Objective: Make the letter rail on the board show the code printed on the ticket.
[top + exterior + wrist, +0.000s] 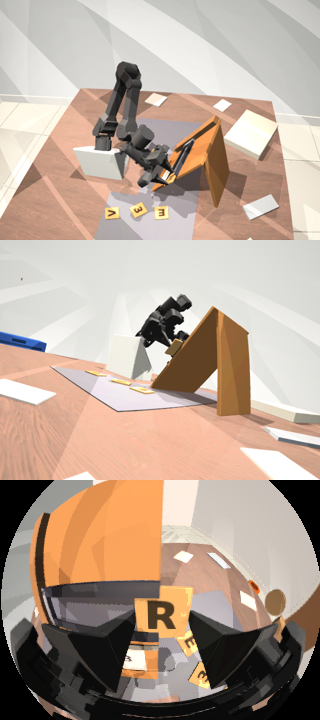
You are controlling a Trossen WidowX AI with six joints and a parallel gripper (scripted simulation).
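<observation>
Now: gripper tip 2 cm past the white ticket, 8 cm to the right of it and 8 cm above it. Also, from my gripper tip: letter tile right at my gripper tip; then thick white slab 41 cm ahead, 39 cm to the left, 14 cm below; then grey mat 10 cm behind, 12 cm to the left, 15 cm below.
</observation>
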